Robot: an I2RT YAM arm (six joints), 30 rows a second.
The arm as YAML. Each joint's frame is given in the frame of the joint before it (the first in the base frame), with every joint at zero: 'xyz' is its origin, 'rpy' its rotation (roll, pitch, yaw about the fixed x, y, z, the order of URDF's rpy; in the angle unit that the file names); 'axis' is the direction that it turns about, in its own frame. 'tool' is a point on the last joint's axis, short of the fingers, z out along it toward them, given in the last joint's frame.
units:
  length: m
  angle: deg
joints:
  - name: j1
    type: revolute
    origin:
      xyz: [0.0, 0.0, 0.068]
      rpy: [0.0, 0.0, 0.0]
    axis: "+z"
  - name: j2
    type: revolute
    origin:
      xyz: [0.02, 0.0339, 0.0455]
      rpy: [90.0, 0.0, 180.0]
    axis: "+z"
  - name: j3
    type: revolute
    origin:
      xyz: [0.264, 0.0, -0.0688]
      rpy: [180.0, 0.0, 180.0]
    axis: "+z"
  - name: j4
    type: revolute
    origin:
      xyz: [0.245, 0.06, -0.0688]
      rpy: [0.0, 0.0, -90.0]
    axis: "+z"
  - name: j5
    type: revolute
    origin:
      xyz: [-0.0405, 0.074, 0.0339]
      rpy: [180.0, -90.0, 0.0]
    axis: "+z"
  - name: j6
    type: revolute
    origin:
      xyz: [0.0, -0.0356, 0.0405]
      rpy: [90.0, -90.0, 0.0]
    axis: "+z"
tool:
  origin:
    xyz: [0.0, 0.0, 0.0]
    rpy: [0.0, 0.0, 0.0]
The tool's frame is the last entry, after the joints.
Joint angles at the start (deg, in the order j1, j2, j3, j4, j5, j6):
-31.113 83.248 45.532 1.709 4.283 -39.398
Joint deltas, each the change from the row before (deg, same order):
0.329 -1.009 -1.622 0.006 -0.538 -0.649
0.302 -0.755 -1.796 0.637 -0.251 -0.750
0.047 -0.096 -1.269 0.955 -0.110 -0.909
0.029 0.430 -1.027 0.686 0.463 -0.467
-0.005 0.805 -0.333 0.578 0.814 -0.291
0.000 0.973 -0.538 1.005 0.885 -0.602
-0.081 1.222 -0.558 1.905 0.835 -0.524
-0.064 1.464 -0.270 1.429 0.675 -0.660
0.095 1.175 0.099 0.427 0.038 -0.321
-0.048 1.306 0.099 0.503 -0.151 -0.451
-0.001 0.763 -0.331 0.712 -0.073 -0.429
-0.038 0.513 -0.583 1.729 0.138 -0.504
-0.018 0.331 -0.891 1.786 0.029 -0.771
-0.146 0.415 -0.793 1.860 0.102 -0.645
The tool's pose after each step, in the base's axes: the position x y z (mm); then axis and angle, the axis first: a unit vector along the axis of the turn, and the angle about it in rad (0 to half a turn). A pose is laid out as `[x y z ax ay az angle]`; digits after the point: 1 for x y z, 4 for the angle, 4 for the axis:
[258.0 -156.4 204.9 -0.0613 0.9510 -0.3030 2.4286]
[253.8 -151.9 199.6 -0.0713 0.9511 -0.3006 2.4340]
[251.4 -150.2 194.6 -0.0797 0.9502 -0.3012 2.4404]
[249.7 -149.3 188.0 -0.0822 0.9501 -0.3010 2.4579]
[249.9 -150.1 183.3 -0.0814 0.9493 -0.3037 2.4753]
[250.1 -150.8 177.4 -0.0830 0.9478 -0.3079 2.4943]
[251.0 -152.4 171.5 -0.0831 0.9454 -0.3151 2.5045]
[252.4 -154.1 165.3 -0.0854 0.9438 -0.3193 2.5196]
[254.3 -154.6 160.7 -0.0892 0.9444 -0.3165 2.5300]
[255.9 -155.8 155.6 -0.0936 0.9451 -0.3129 2.5406]
[256.1 -155.8 151.2 -0.0977 0.9452 -0.3114 2.5473]
[256.0 -156.2 148.4 -0.1005 0.9431 -0.3171 2.5433]
[254.9 -155.6 145.1 -0.1060 0.9407 -0.3223 2.5405]
[253.9 -155.9 142.0 -0.1091 0.9382 -0.3285 2.5375]

